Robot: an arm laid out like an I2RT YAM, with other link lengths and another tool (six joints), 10 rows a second.
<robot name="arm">
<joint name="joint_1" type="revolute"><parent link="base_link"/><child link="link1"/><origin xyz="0 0 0.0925" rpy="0 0 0"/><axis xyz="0 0 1"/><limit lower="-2.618" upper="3.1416"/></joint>
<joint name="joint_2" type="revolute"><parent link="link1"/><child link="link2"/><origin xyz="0.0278 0.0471 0.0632" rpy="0 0 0"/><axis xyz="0 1 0"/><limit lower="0" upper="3.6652"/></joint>
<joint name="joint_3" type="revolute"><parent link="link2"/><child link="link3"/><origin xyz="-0.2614 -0.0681 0" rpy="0 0 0"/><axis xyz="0 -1 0"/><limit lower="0" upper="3.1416"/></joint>
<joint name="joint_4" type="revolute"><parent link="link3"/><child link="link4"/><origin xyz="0.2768 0.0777 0.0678" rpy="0 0 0"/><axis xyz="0 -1 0"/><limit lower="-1.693" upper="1.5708"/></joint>
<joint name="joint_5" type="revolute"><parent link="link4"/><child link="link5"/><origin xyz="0.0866 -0.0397 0.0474" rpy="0 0 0"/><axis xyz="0 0 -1"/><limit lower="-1.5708" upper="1.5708"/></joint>
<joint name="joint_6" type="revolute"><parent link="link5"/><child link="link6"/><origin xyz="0.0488 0 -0.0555" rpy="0 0 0"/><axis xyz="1 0 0"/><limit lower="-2.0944" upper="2.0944"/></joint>
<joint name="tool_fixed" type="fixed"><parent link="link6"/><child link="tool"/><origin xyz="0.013 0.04 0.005" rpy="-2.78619 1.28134 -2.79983"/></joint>
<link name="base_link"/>
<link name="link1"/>
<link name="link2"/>
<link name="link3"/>
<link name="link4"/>
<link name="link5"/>
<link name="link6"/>
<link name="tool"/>
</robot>
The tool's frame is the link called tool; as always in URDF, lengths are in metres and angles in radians.
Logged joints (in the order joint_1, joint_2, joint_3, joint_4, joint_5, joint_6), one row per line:
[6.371 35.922 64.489 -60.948 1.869 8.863]
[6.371 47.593 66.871 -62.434 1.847 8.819]
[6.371 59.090 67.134 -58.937 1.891 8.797]
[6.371 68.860 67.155 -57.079 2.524 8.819]
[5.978 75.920 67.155 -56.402 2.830 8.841]
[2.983 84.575 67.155 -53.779 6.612 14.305]
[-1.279 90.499 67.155 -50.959 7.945 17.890]
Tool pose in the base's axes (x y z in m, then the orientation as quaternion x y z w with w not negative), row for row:
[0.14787 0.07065 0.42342 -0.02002 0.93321 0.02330 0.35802]
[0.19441 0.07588 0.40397 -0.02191 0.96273 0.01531 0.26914]
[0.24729 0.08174 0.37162 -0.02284 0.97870 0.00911 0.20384]
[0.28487 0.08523 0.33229 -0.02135 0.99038 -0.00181 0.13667]
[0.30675 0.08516 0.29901 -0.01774 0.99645 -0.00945 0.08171]
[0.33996 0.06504 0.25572 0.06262 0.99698 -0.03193 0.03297]
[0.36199 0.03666 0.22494 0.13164 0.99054 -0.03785 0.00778]
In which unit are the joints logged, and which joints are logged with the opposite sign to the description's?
The joints are logged in degrees. Opposite sign: none.
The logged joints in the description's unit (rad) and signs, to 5 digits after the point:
[0.11119 0.62696 1.12555 -1.06374 0.03262 0.15469]
[0.11119 0.83065 1.16712 -1.08968 0.03224 0.15392]
[0.11119 1.03132 1.17171 -1.02864 0.03300 0.15354]
[0.11119 1.20183 1.17208 -0.99622 0.04405 0.15392]
[0.10434 1.32505 1.17208 -0.98440 0.04939 0.15430]
[0.05206 1.47611 1.17208 -0.93862 0.11540 0.24967]
[-0.02232 1.57951 1.17208 -0.88940 0.13867 0.31224]

